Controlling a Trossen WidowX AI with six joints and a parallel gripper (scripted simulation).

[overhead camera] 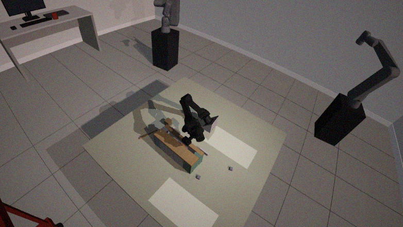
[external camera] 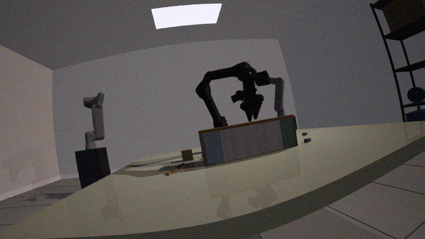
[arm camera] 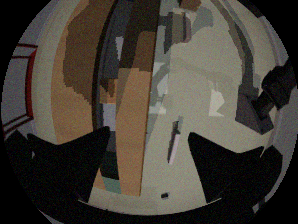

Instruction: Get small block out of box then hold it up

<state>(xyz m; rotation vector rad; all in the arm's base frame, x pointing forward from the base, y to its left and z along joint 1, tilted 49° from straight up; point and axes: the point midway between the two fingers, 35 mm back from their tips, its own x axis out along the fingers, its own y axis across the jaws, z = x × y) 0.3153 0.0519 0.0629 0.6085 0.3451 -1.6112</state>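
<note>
Right now the brown block is 5 cm to the right of my gripper tip, 5 cm below it and 5 cm ahead of it. The rest, counted from my gripper tip: long box 7 cm to the right, 7 cm below, 3 cm ahead; thin wooden stick 37 cm to the right, 13 cm below, 5 cm ahead.
</note>
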